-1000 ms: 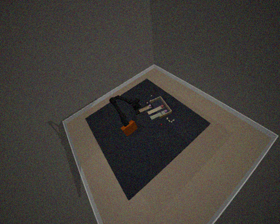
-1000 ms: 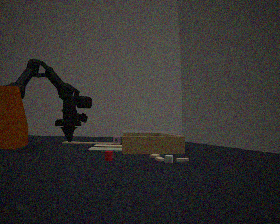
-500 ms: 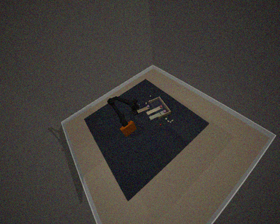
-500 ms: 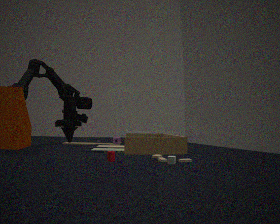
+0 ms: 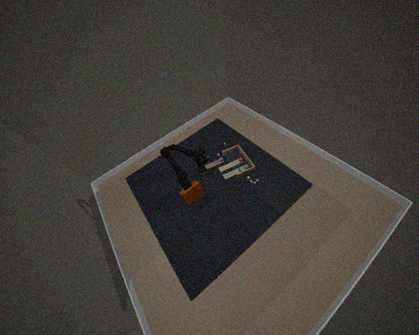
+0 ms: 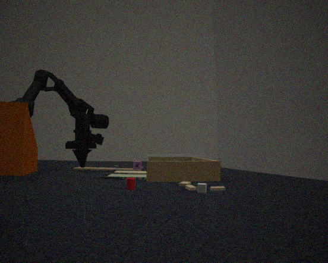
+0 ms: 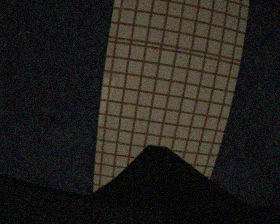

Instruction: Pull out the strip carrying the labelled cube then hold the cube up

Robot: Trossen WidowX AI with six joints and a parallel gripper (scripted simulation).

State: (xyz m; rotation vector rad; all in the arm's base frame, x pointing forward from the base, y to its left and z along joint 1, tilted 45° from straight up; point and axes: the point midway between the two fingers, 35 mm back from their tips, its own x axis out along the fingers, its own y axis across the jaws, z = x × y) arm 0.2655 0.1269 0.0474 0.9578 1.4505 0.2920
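My gripper tip is 90 mm short of the strip and 40 mm to the left of it. Round my gripper tip: small red cylinder 80 mm ahead, 420 mm to the right, 10 mm above.
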